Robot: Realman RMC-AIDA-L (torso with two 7-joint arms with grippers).
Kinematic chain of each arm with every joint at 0, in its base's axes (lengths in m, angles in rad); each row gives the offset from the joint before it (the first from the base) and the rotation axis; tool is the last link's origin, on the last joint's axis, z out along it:
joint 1: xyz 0 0 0.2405 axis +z
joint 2: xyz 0 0 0 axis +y
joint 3: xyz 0 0 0.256 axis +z
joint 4: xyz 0 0 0 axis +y
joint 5: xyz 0 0 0.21 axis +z
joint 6: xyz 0 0 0 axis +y
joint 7: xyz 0 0 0.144 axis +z
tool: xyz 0 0 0
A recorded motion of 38 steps. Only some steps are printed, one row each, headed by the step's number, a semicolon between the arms.
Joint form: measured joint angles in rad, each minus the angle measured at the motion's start. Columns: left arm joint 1, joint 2, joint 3, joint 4, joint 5, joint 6, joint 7; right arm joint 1, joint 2, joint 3, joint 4, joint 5, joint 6, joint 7.
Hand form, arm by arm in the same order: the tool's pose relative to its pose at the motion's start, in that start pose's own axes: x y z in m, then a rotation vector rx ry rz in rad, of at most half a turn. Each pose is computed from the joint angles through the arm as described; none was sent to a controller.
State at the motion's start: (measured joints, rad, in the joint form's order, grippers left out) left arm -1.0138 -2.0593 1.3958 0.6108 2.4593 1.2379 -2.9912; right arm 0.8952 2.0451 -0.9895 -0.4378 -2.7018 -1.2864 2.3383
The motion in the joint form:
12: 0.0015 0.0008 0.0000 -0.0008 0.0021 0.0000 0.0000; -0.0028 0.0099 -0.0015 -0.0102 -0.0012 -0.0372 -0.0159
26: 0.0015 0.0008 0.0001 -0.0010 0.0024 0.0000 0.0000; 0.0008 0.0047 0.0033 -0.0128 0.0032 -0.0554 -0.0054
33: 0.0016 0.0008 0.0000 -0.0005 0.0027 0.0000 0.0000; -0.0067 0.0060 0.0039 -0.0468 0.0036 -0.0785 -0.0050
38: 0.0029 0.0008 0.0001 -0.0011 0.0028 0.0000 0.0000; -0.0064 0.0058 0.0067 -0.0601 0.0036 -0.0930 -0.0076
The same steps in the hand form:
12: -0.0005 -0.0011 0.0001 0.0026 -0.0011 -0.0014; 0.0028 0.0069 0.0019 -0.0295 0.0234 -0.0221
26: -0.0006 -0.0012 0.0002 0.0029 -0.0014 -0.0013; 0.0021 0.0073 -0.0011 -0.0401 0.0257 -0.0102
33: -0.0005 -0.0012 0.0001 0.0031 -0.0010 -0.0011; 0.0006 0.0073 -0.0058 -0.0407 0.0197 -0.0170
38: -0.0010 -0.0017 0.0004 0.0032 -0.0021 -0.0025; -0.0008 0.0080 -0.0085 -0.0442 0.0184 -0.0237

